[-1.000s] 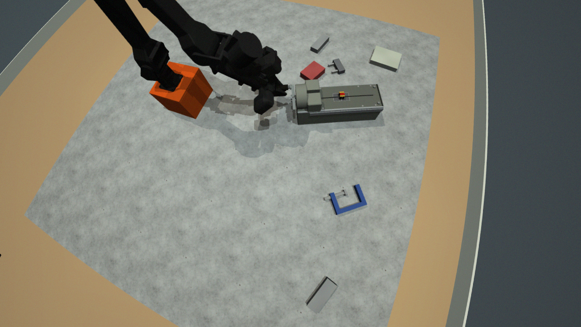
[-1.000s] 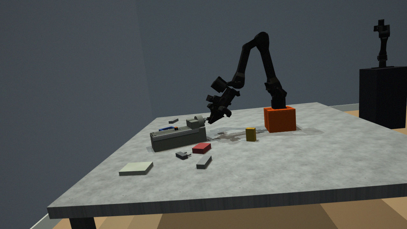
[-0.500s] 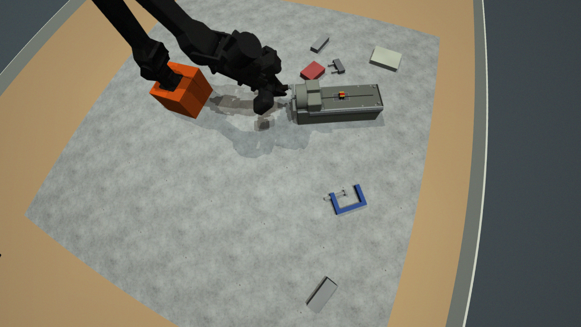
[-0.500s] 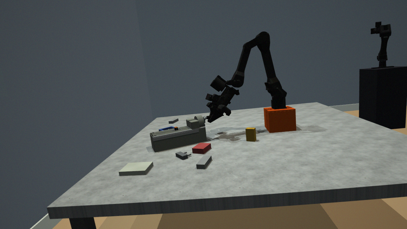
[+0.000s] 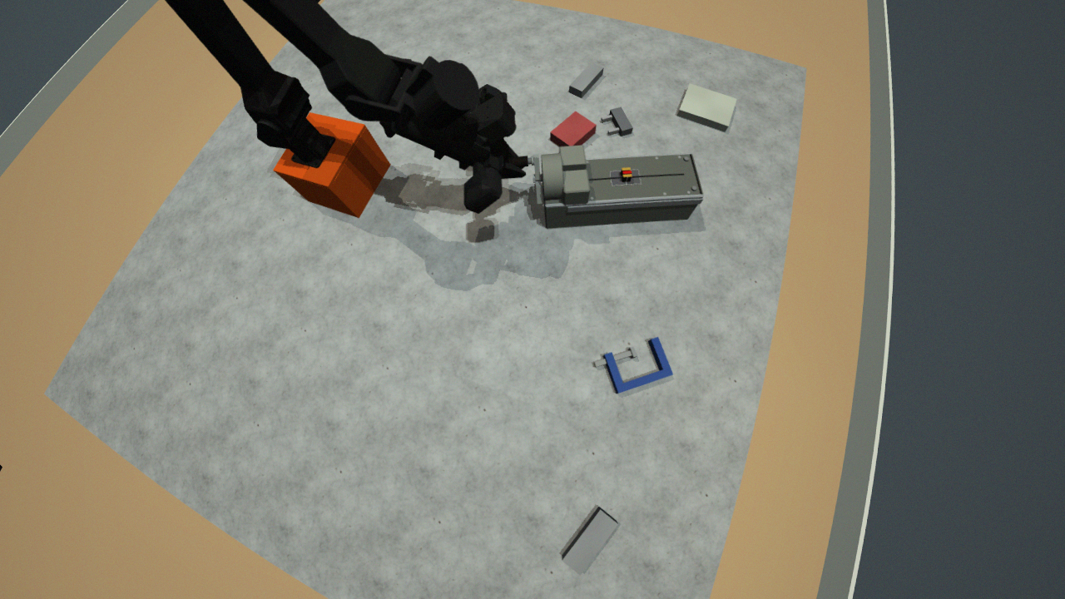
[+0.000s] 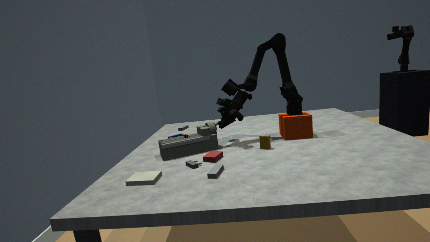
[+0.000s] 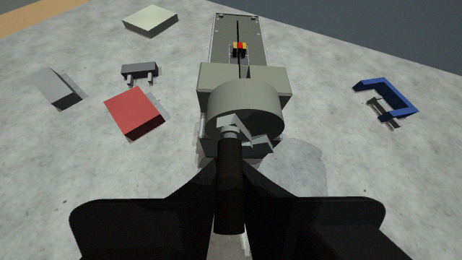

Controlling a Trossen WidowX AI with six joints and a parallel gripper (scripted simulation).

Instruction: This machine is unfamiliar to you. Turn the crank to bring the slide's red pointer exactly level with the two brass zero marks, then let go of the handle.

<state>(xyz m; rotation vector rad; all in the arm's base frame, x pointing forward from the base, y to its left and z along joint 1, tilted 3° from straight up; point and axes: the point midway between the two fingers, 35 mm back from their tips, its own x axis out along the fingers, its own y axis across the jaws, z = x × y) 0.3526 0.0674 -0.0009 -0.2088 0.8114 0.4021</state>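
Now: the black crank handle 20 mm above my gripper tip, 10 mm to the right of it and 10 mm behind it. The rest, counted from my gripper tip: red pointer: 160 mm ahead, 60 mm to the left, 10 mm below; then yellow block: 200 mm behind, 90 mm to the left, 60 mm below; then red block: 180 mm to the left, 80 mm below, 30 mm ahead.
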